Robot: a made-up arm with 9 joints. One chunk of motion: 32 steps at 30 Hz.
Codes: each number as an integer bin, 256 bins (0 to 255) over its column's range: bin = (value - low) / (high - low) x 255, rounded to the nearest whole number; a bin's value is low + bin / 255 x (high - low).
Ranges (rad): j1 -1.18..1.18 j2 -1..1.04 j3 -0.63..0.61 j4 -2.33..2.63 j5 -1.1..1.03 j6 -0.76..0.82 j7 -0.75..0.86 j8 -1.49..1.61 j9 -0.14..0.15
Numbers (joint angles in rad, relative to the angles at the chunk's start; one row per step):
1: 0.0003 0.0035 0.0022 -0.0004 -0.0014 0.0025 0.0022 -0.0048 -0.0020
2: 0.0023 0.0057 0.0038 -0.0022 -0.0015 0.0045 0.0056 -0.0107 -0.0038
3: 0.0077 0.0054 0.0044 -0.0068 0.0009 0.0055 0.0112 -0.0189 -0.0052
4: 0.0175 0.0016 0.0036 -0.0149 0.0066 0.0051 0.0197 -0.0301 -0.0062
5: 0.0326 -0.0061 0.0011 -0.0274 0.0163 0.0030 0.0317 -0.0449 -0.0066
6: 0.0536 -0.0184 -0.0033 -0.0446 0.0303 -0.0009 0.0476 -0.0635 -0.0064
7: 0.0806 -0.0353 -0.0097 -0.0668 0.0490 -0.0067 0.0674 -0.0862 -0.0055
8: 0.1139 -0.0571 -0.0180 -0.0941 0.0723 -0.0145 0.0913 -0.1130 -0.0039
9: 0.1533 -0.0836 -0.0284 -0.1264 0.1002 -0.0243 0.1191 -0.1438 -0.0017
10: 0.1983 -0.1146 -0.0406 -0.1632 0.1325 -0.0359 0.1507 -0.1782 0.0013
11: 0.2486 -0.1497 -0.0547 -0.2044 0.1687 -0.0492 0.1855 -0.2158 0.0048
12: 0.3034 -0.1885 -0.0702 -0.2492 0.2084 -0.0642 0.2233 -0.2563 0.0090
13: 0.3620 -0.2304 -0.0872 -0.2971 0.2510 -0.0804 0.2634 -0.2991 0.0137
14: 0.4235 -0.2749 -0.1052 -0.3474 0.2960 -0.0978 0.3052 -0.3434 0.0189
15: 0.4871 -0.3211 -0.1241 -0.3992 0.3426 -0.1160 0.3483 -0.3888 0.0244
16: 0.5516 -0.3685 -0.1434 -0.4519 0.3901 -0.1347 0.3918 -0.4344 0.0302
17: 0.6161 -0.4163 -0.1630 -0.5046 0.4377 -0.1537 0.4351 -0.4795 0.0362
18: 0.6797 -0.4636 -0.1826 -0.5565 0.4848 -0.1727 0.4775 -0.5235 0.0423
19: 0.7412 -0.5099 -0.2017 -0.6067 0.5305 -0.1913 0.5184 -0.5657 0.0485
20: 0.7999 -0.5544 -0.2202 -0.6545 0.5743 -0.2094 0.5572 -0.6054 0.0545
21: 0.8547 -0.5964 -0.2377 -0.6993 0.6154 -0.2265 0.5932 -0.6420 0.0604
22: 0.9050 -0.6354 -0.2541 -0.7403 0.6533 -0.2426 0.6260 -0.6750 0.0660
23: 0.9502 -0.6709 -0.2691 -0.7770 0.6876 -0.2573 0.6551 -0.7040 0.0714
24: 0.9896 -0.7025 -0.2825 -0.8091 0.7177 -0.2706 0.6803 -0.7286 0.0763
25: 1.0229 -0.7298 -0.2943 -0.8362 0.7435 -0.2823 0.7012 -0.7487 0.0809
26: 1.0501 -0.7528 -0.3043 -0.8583 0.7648 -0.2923 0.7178 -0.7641 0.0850
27: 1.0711 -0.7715 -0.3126 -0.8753 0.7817 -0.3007 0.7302 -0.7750 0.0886
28: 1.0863 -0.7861 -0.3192 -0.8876 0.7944 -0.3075 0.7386 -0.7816 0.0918
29: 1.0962 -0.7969 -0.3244 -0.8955 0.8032 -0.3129 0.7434 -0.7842 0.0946
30: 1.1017 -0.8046 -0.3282 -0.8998 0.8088 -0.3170 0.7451 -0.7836 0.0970
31: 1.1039 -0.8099 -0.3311 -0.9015 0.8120 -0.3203 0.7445 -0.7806 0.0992
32: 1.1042 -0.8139 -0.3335 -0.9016 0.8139 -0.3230 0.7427 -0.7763 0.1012
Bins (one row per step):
1: 128 125 130 120 132 123 119 122 121
2: 128 126 130 120 132 123 120 122 120
3: 128 126 130 119 132 124 121 121 119
4: 129 125 130 119 132 123 122 120 118
5: 131 124 130 118 134 123 124 119 117
6: 133 123 129 117 135 123 126 117 117
7: 136 121 128 116 138 122 129 115 118
8: 140 118 126 115 140 120 133 113 120
9: 144 115 124 113 144 119 138 111 122
10: 149 111 121 111 148 117 143 108 124
11: 154 106 118 109 152 115 148 105 127
12: 160 101 115 107 157 112 154 101 131
13: 167 96 112 105 162 110 161 98 135
14: 173 91 108 102 167 107 167 94 140
15: 180 85 104 99 173 104 174 91 145
16: 187 79 100 97 178 101 181 87 150
17: 194 73 96 94 184 98 188 83 155
18: 201 67 92 91 190 95 194 80 160
19: 208 61 88 89 195 92 201 76 166
20: 214 56 84 86 200 89 207 73 171
21: 220 50 81 84 205 86 213 70 176
22: 225 46 77 82 210 84 218 67 181
23: 230 41 74 80 214 81 223 65 186
24: 234 37 71 78 218 79 227 63 190
25: 238 34 69 77 221 77 230 61 194
26: 241 31 67 76 223 75 232 60 198
27: 243 29 65 75 225 74 234 59 201
28: 245 27 64 74 227 73 236 58 204
29: 246 25 63 74 228 72 237 58 206
30: 247 24 62 74 229 71 237 58 208
31: 247 24 61 73 229 71 237 58 210
32: 247 23 61 73 229 71 236 59 212

